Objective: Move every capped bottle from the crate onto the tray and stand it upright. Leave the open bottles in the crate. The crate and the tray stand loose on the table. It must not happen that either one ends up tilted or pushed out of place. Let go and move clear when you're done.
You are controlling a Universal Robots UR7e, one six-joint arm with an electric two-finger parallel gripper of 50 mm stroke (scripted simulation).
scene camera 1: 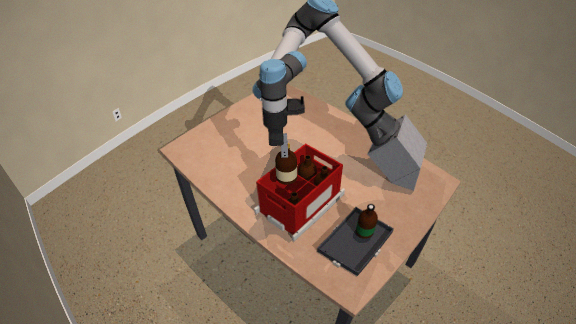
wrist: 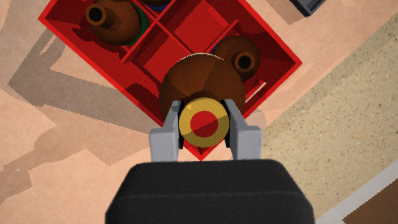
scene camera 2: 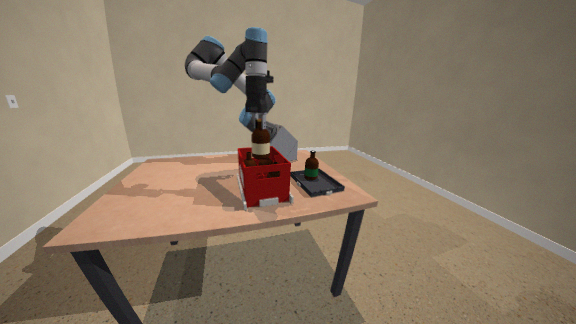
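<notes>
Red crate: visible in scene camera 1 (scene camera 1: 314, 198), in scene camera 2 (scene camera 2: 257, 186) and in the wrist view (wrist: 137, 71). Dark tray (scene camera 1: 352, 252), visible also at (scene camera 2: 324, 183). My gripper (scene camera 2: 260, 128) appears in the wrist view too (wrist: 203, 114).
</notes>
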